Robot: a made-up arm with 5 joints.
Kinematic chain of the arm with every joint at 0, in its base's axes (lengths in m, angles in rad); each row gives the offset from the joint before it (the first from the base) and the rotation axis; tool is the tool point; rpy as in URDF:
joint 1: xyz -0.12 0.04 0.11 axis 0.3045 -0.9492 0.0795
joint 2: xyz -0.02 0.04 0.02 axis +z
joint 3: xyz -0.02 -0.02 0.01 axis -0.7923 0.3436 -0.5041
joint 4: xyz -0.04 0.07 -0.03 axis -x
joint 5: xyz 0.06 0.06 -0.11 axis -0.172 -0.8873 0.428
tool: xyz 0 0.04 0.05 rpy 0 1.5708 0
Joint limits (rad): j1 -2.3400..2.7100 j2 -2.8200..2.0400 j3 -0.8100..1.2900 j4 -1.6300..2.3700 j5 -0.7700..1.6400
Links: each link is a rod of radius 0.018 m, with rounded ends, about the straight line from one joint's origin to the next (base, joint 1, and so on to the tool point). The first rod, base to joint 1, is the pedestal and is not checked.
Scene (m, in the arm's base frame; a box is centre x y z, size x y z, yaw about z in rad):
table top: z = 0
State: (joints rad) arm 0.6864 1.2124 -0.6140 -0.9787 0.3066
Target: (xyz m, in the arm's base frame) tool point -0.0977 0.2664 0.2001
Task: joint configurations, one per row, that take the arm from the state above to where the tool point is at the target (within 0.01 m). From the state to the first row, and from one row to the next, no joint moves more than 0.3 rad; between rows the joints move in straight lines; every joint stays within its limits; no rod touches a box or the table.
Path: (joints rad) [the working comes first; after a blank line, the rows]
Joints at the target: -0.9271 -0.3351 -0.8067 -0.8443 0.6352
Straight joint move there: clear.

1: 0.4175 0.9545 -0.6461 -0.9563 0.3614
2: 0.1486 0.6966 -0.6782 -0.9339 0.4161
3: -0.1204 0.4386 -0.7103 -0.9115 0.4709
4: -0.3893 0.1807 -0.7424 -0.8891 0.5256
5: -0.6582 -0.0772 -0.7746 -0.8667 0.5804
6: -0.9271 -0.3351 -0.8067 -0.8443 0.6352

